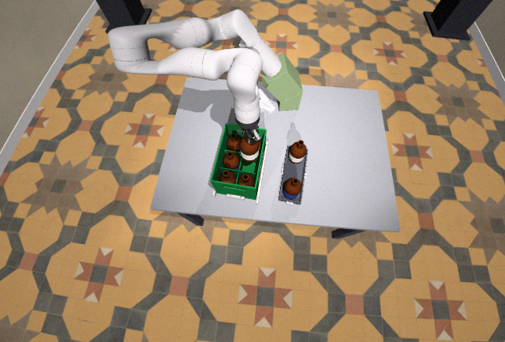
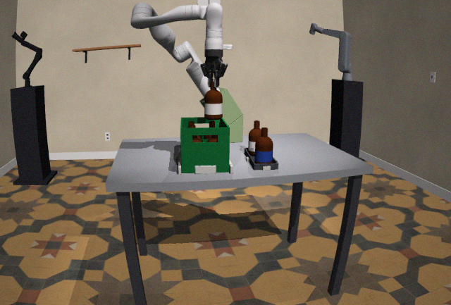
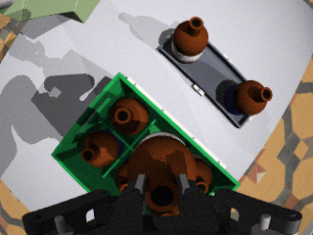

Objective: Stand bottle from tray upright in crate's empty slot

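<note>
My gripper is now 70 mm above the brown bottle. Round my hand: tray: 320 mm below, 200 mm to the left; white-label bottle: 250 mm below, 210 mm to the left, 90 mm behind; crate: 250 mm below, 40 mm to the right.
</note>
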